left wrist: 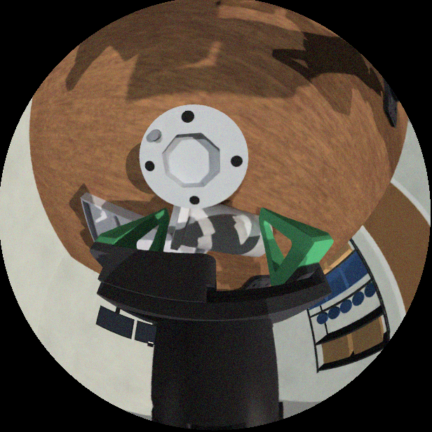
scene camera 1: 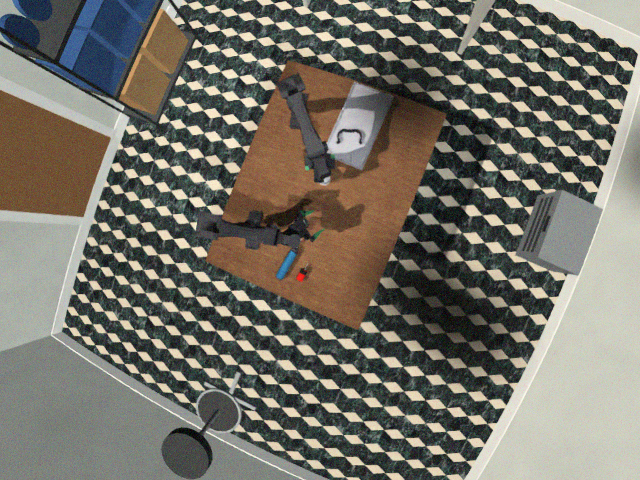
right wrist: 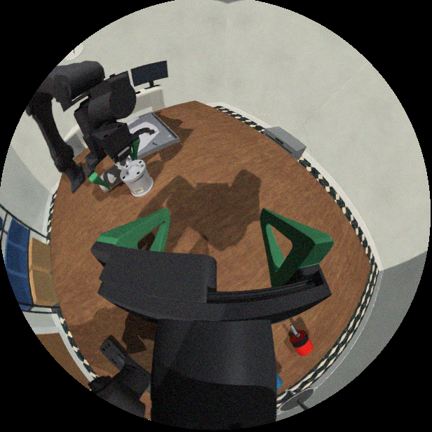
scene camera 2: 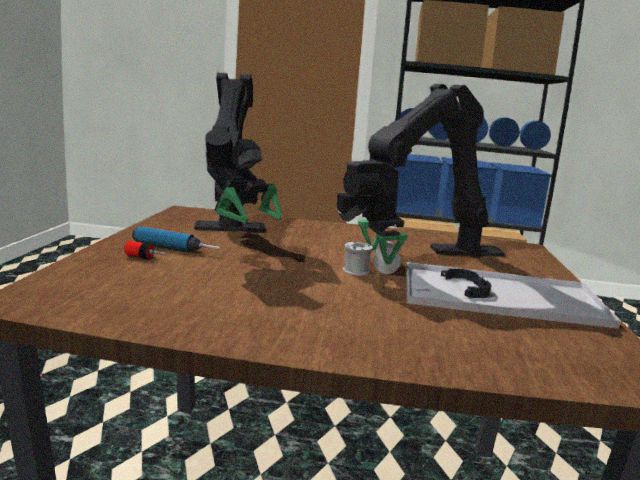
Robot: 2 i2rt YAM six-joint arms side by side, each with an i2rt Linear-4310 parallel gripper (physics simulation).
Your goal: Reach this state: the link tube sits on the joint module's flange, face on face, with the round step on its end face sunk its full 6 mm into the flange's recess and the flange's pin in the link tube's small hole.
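Places are measured from the left arm's base along level axes (x ahead, y left, z up), in millimetres.
Pixels of known places: left gripper, fingertip midpoint: (scene camera 2: 379, 257); right gripper, fingertip midpoint: (scene camera 1: 319, 219) (scene camera 2: 264, 219); left arm's base at its link origin: (scene camera 2: 467, 251); right arm's base at its link origin: (scene camera 2: 229, 227).
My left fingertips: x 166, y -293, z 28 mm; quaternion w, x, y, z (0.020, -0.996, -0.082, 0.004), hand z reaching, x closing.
Observation:
Ahead of a thing's pixels: the offset from my left fingertips to its middle. "*": to the spot under its first point.
The joint module @(dz +4, dx +22, dy -58 mm) (scene camera 2: 357, 260) (right wrist: 140, 184) stands upright; its flange (left wrist: 227, 135) faces up, showing an octagonal recess, several dark holes and a pin (left wrist: 154, 135). The white link tube @(dz +1, dx -10, dy +19 mm) (scene camera 2: 395, 266) (left wrist: 225, 235) (right wrist: 111, 178) lies on its side close beside it, partly hidden by a green finger in scene camera 2. My left gripper (scene camera 2: 378, 254) (left wrist: 213, 212) (right wrist: 121, 174) is open over the tube, its fingers near the tube's two ends, with nothing held. My right gripper (scene camera 1: 313, 223) (scene camera 2: 261, 218) (right wrist: 214, 212) is open and empty above the table, away from both parts. The tube's small hole is hidden.
A grey tray @(dz -20, dx +155, dy +242 mm) (scene camera 1: 379, 111) (scene camera 2: 516, 312) holding a black curved handle @(* dz -21, dx +121, dy +200 mm) (scene camera 1: 350, 133) (scene camera 2: 478, 283) lies beside the parts. A blue screwdriver @(dz -8, dx -93, dy -485 mm) (scene camera 1: 285, 264) (scene camera 2: 162, 238) and a red one @(dz -11, dx -14, dy -538 mm) (scene camera 1: 301, 275) (scene camera 2: 137, 250) (right wrist: 302, 344) lie on the right arm's side.

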